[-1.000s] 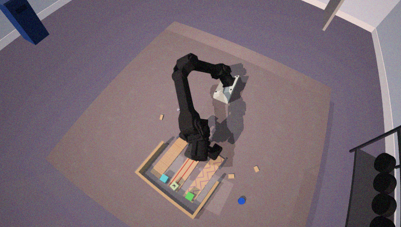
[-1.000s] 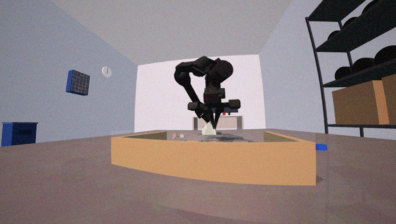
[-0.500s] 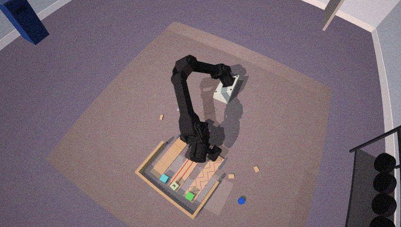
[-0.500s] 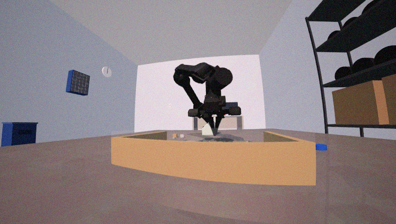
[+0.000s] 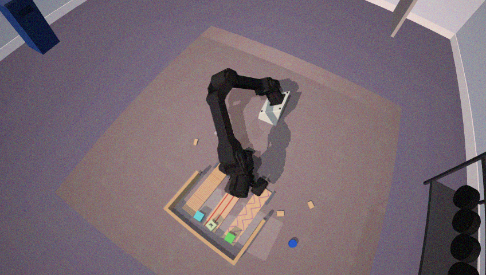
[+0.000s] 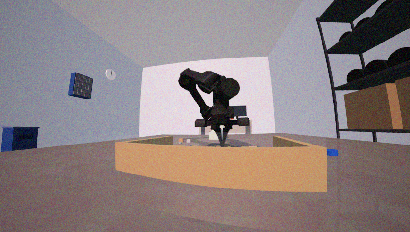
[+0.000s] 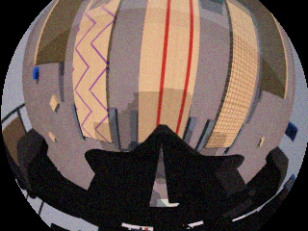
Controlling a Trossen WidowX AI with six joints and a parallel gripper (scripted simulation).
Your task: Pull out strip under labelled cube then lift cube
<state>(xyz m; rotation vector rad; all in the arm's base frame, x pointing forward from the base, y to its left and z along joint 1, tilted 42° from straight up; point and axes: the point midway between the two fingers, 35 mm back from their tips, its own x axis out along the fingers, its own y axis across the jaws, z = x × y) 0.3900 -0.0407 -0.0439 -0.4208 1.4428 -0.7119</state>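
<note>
My gripper tip is 100 mm short of the red-lined strip and 20 mm to the left of it. Round my gripper tip: blue disc: 270 mm to the left, 140 mm ahead; then pale green cube labelled k: 200 mm ahead, 30 mm to the right, 10 mm above.
</note>
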